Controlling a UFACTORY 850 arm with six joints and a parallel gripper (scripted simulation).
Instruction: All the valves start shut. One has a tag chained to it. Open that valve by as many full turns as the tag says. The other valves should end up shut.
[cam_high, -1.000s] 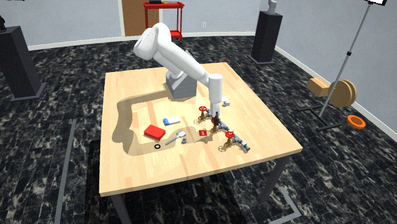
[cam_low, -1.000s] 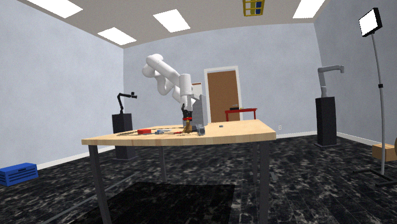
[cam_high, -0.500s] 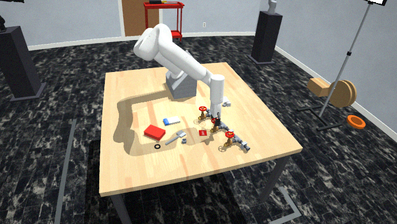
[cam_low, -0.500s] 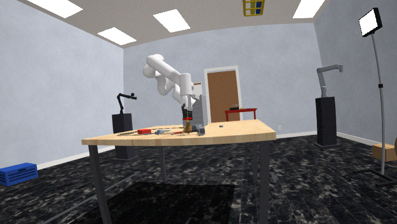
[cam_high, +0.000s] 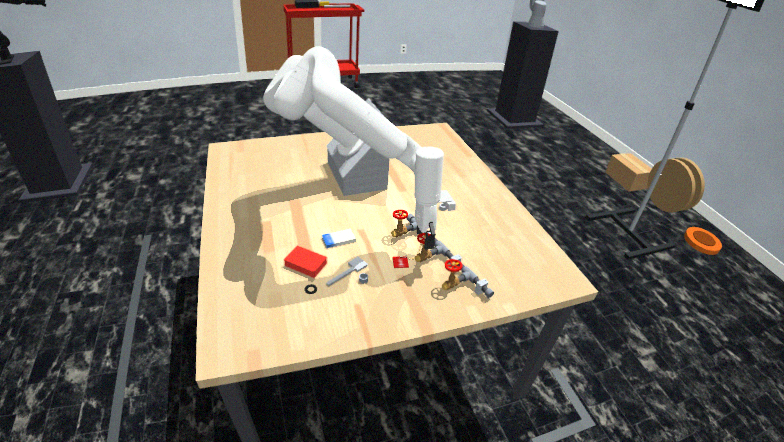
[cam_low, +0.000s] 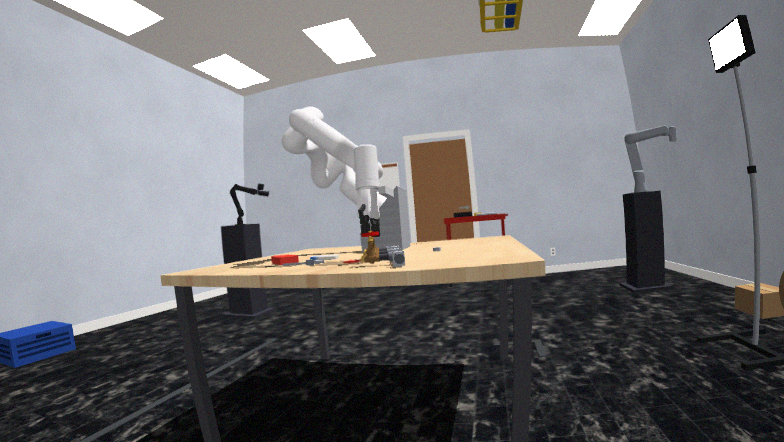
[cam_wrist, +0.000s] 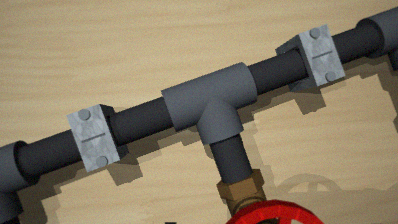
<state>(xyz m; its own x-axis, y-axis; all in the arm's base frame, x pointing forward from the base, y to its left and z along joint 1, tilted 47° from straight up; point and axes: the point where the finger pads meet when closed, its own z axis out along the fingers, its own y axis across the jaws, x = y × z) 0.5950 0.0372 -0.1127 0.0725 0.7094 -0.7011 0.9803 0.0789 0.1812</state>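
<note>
The red tag lies 10 mm behind my hand, 80 mm to the right of it and 90 mm below it. From my hand the other things lie so: grey cylinder (50 mm ahead, 220 mm to the right, 90 mm below); then grey tool (260 mm to the right, 90 mm below); then white card (170 mm behind, 260 mm to the right, 90 mm below).
</note>
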